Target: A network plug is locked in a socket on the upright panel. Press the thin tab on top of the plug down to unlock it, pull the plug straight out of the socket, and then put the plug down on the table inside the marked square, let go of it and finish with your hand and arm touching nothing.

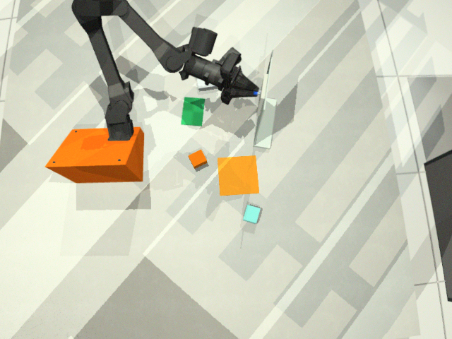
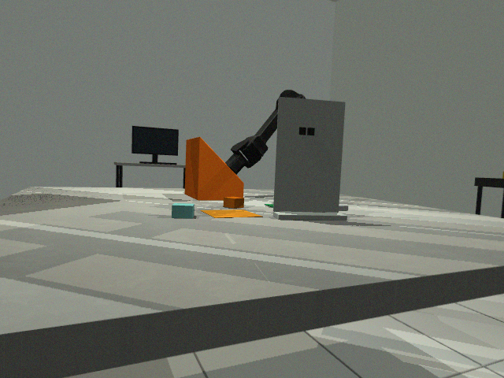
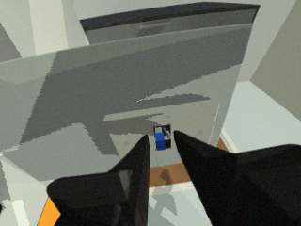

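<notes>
My gripper tip is 8 cm above the grey panel, 2 cm short of it and 1 cm to the left of it. From my gripper tip the other things lie so: grey plate: 20 cm below, 15 cm to the left, 13 cm behind; then orange marked square: 21 cm below, 18 cm to the right, 5 cm behind; then network plug: 1 cm ahead.
</notes>
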